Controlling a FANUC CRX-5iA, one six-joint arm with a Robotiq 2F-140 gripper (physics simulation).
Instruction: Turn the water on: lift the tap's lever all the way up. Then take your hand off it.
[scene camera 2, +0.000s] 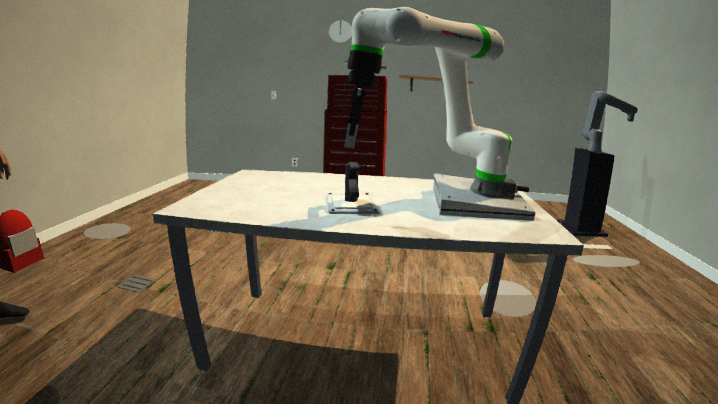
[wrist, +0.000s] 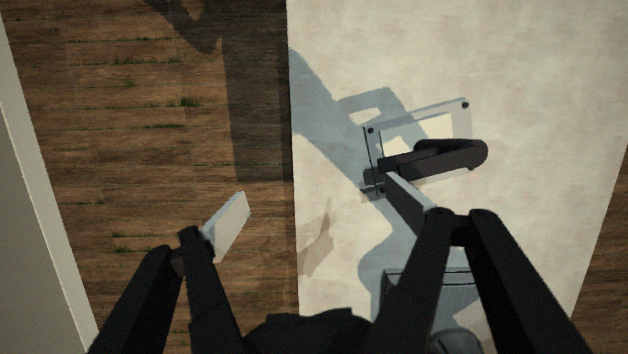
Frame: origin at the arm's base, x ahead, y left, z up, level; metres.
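Seen in the pictures: gripper, between the fingertips: (scene camera 2: 350, 143) (wrist: 315, 194); arm's base, origin of its link: (scene camera 2: 487, 192) (wrist: 450, 348).
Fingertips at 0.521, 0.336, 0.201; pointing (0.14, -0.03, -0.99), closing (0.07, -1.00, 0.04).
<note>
Offsets run from my fingertips to a thing's top centre, as dx, dy, dz. "spot": to the spot under its first point. Level surfaces: height alone.
The black tap {spot: +0.012, -0.209, -0.160} (scene camera 2: 351, 181) (wrist: 442, 162) stands upright on a pale, see-through base plate {spot: +0.071, -0.341, -0.246} (wrist: 461, 122) on the table. In the wrist view its dark upper parts extend to the left, close to one fingertip; the lever's exact angle is hard to tell. My gripper (scene camera 2: 350, 142) (wrist: 315, 194) is open and empty, pointing down above the tap. In the scene view a gap shows between the fingertips and the tap's top. In the wrist view the right finger overlaps the tap's left end, while the left finger is over the floor beyond the table edge.
The arm's grey mounting plate (scene camera 2: 482, 203) sits on the right part of the white table {dz -0.254} (scene camera 2: 251, 193). A red tool cabinet (scene camera 2: 355, 120) stands behind the table. A black pedestal (scene camera 2: 591, 193) with a grey arm stands beyond its right end.
</note>
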